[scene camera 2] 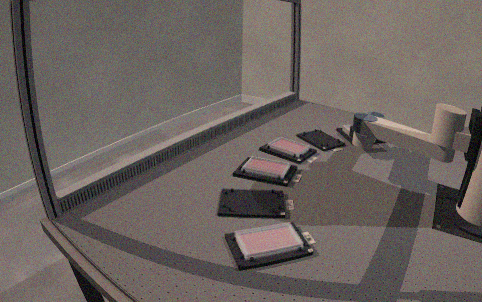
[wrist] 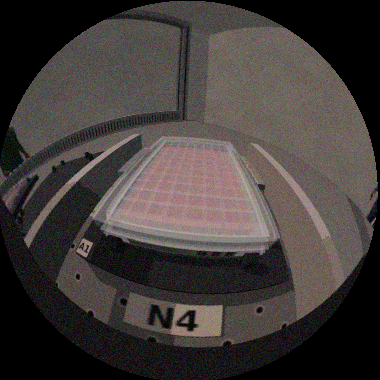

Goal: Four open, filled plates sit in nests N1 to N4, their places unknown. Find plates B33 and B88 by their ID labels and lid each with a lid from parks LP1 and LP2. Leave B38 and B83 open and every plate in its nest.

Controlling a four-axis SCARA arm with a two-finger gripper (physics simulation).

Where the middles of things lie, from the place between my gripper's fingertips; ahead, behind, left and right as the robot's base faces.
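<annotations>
Nest N4 (wrist: 177, 272): 20 mm to the left of my hand, 20 mm behind it and 30 mm below it. N4 tag (wrist: 168, 317): 80 mm to the left of my hand and 90 mm behind it, 30 mm below. Park LP1 (scene camera 2: 244, 203): 70 mm ahead of my hand, 680 mm to the left of it, 30 mm below. Park LP2 (wrist: 56, 179): from my hand 160 mm to the left, 90 mm ahead and 30 mm below.
</annotations>
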